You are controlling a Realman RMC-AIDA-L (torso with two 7-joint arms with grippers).
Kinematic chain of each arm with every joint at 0, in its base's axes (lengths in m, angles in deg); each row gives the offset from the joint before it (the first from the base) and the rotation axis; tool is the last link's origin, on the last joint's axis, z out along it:
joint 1: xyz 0 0 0.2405 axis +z
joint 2: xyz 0 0 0 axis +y
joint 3: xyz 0 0 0.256 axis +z
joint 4: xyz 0 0 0 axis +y
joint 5: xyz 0 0 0.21 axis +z
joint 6: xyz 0 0 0 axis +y
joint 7: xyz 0 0 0.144 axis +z
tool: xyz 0 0 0
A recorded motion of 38 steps. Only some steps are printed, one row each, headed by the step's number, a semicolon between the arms.
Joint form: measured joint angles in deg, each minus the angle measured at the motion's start. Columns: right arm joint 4, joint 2, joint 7, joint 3, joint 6, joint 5, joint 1; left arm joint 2, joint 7, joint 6, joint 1, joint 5, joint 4, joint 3.
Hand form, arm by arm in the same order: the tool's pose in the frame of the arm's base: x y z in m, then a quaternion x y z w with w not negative. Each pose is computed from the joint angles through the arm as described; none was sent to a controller.
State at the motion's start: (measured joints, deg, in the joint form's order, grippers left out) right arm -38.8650 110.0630 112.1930 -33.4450 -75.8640 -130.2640 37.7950; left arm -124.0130 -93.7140 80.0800 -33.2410 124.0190 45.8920 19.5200
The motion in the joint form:
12: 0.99 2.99 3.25 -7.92 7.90 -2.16 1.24; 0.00 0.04 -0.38 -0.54 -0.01 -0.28 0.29
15: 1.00 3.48 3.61 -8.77 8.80 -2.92 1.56; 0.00 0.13 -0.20 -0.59 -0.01 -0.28 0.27
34: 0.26 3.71 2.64 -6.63 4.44 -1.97 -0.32; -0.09 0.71 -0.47 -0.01 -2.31 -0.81 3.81
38: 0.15 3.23 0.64 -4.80 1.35 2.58 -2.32; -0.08 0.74 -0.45 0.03 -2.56 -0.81 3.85
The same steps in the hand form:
12: 0.2880 0.4061 0.0399 -0.86149 0.43581 0.08187 0.24740; -0.2772 0.3645 0.0285 -0.85371 -0.36191 -0.26544 0.26407
15: 0.2863 0.4071 0.0348 -0.86351 0.43311 0.07304 0.24786; -0.2766 0.3644 0.0284 -0.85451 -0.36055 -0.26591 0.26288
34: 0.2919 0.3926 0.0357 -0.86212 0.44557 0.09102 0.22344; -0.2705 0.3639 0.0216 -0.86246 -0.34917 -0.26713 0.25078
38: 0.2947 0.3838 0.0435 -0.85655 0.45027 0.13395 0.21364; -0.2703 0.3640 0.0219 -0.86197 -0.34879 -0.26879 0.25119

